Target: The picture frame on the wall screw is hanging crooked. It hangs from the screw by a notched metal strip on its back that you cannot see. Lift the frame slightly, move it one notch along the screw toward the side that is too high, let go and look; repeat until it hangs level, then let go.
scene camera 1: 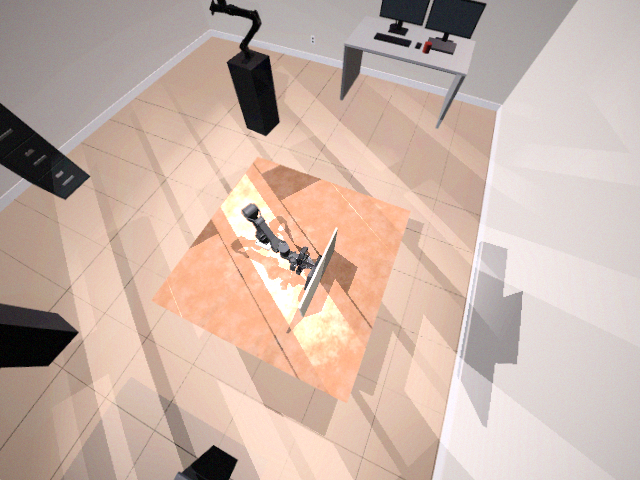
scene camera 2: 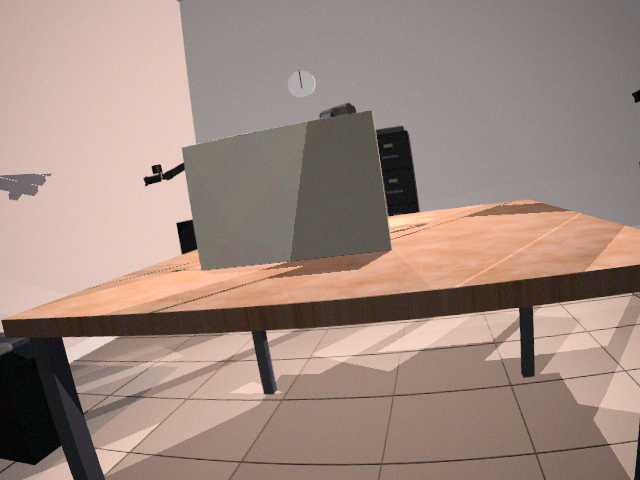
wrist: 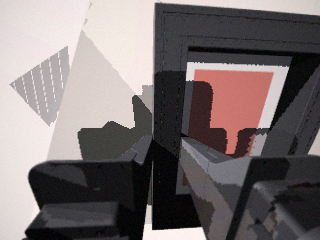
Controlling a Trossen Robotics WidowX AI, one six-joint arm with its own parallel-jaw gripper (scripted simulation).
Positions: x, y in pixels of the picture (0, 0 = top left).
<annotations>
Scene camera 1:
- wall panel: 311, 289
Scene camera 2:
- wall panel: 310, 190
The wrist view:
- my gripper: 164, 138
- picture frame: 236, 83, held by my gripper
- wall panel: 106, 108
</annotations>
